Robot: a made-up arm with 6 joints.
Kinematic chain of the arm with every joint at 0, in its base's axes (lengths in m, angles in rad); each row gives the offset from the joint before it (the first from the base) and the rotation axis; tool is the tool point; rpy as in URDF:
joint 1: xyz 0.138 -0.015 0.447 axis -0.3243 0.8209 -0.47
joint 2: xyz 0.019 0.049 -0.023 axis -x
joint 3: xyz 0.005 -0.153 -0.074 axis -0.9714 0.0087 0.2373
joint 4: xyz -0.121 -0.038 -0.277 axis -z
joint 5: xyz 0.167 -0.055 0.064 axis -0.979 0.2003 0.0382
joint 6: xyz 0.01 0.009 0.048 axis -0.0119 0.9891 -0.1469
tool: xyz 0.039 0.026 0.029 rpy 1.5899 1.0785 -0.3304
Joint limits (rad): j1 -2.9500..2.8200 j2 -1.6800..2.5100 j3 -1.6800..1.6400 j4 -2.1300..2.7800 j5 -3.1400..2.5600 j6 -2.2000..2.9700
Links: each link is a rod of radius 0.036 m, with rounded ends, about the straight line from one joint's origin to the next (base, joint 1, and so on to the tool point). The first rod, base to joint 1, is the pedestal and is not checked.
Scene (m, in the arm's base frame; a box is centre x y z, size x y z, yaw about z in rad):
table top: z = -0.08
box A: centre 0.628 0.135 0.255 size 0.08 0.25 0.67 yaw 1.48
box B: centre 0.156 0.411 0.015 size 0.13 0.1 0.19 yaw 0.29
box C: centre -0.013 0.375 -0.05 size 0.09 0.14 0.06 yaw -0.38
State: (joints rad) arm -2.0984 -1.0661 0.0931 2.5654 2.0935 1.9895
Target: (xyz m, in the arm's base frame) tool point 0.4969 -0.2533 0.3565
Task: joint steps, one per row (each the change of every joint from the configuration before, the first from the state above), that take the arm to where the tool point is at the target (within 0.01 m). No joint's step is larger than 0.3 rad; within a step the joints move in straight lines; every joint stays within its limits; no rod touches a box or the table.
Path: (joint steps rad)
1: -0.2122 0.2022 0.0200 -0.2019 0.0189 0.1471
2: -0.2121 0.2021 0.0200 -0.2019 0.0188 0.1471
3: -0.2122 0.2022 0.0201 -0.2019 0.0189 0.1471
4: -0.0717 0.2819 0.0550 -0.1708 0.1366 0.1798
5: -0.0717 0.2818 0.0551 -0.1709 0.1367 0.1797
6: -0.0717 0.2819 0.0550 -0.1708 0.1366 0.1797
7: 0.2393 -0.1245 0.2229 0.1199 -0.0743 -0.1364
8: 0.2392 -0.1245 0.2229 0.1199 -0.0743 -0.1364
9: 0.2393 -0.1246 0.2229 0.1200 -0.0744 -0.1364
10: 0.2392 -0.1245 0.2230 0.1199 -0.0743 -0.1364
11: 0.2393 -0.1245 0.2229 0.1199 -0.0743 -0.1363

